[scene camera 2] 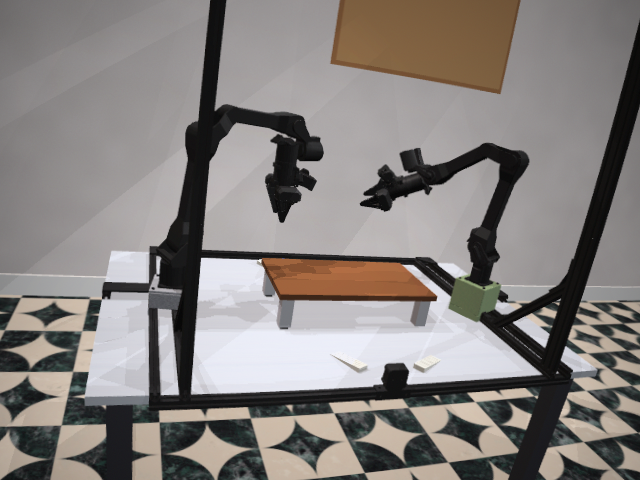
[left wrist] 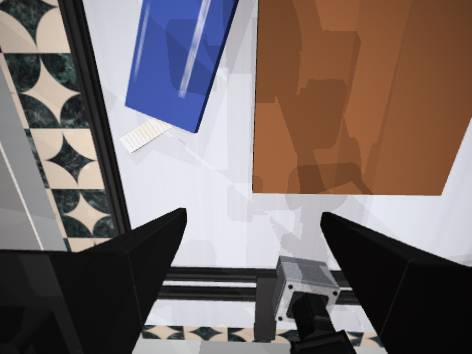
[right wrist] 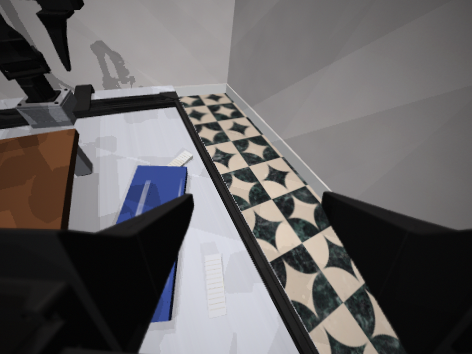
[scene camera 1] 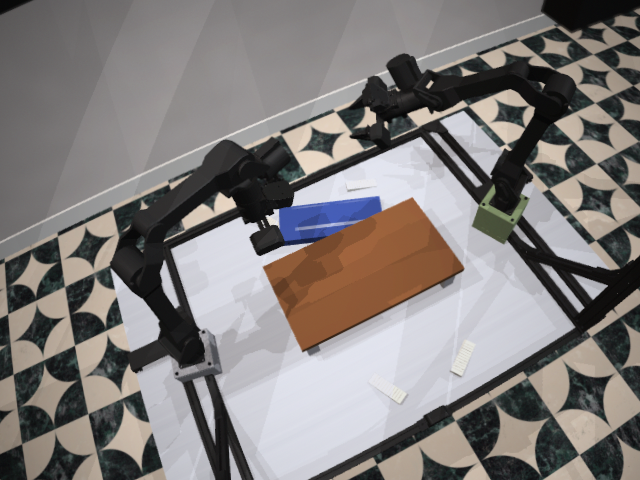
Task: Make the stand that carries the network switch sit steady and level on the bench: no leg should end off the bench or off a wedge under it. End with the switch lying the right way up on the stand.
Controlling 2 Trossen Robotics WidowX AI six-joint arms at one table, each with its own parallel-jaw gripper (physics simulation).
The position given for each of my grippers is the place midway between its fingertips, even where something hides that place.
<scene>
My left gripper (scene camera 1: 263, 234) is open, holding nothing. Also in view: a stand (scene camera 1: 343, 280). My right gripper (scene camera 1: 349, 122) is open and holds nothing. Also in view: a blue network switch (scene camera 1: 302, 224).
The blue network switch also shows in the left wrist view (left wrist: 176, 57) and in the right wrist view (right wrist: 151, 186). The stand is seen too in scene camera 2 (scene camera 2: 293, 279), in the left wrist view (left wrist: 344, 104) and in the right wrist view (right wrist: 45, 164). My left gripper is seen too in scene camera 2 (scene camera 2: 278, 217) and in the left wrist view (left wrist: 253, 216).
</scene>
